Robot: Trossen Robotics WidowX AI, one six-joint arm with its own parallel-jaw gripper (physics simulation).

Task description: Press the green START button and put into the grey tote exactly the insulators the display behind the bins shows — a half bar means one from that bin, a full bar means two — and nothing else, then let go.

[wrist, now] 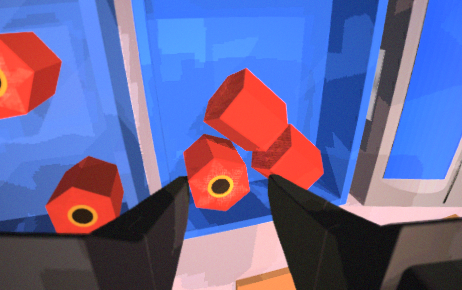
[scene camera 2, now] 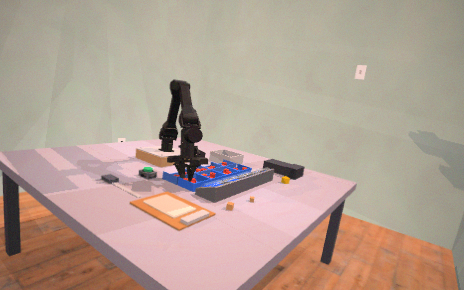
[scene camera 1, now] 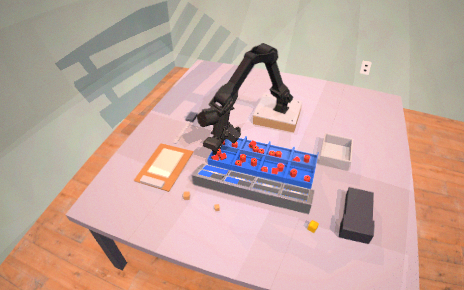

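My gripper [scene camera 1: 214,151] [scene camera 2: 188,179] [wrist: 228,184] is partly open and empty, low over the left end of the blue bins [scene camera 1: 260,175] [scene camera 2: 172,178] [wrist: 185,45]. In the wrist view, one red insulator [wrist: 215,162] shows between the fingertips, its hole facing the camera. Two more red insulators [wrist: 250,112] [wrist: 295,160] lie on their sides next to it in the same bin. The display [scene camera 1: 250,192] [scene camera 2: 235,189] shows blue bars in its two left panels; the other two look grey. The grey tote [scene camera 1: 334,161] [scene camera 2: 225,159] looks empty. The green button [scene camera 2: 147,170] is hidden in scene camera 1.
An orange board [scene camera 1: 180,165] [scene camera 2: 137,202] lies left of the display. Orange cubes [scene camera 1: 186,195] [scene camera 1: 217,207], a yellow cube [scene camera 1: 313,226] [scene camera 2: 285,180] and a black box [scene camera 1: 357,215] [scene camera 2: 283,168] stand on the display's side of the table. A small dark block [scene camera 2: 110,178] with a rod lies beyond the button.
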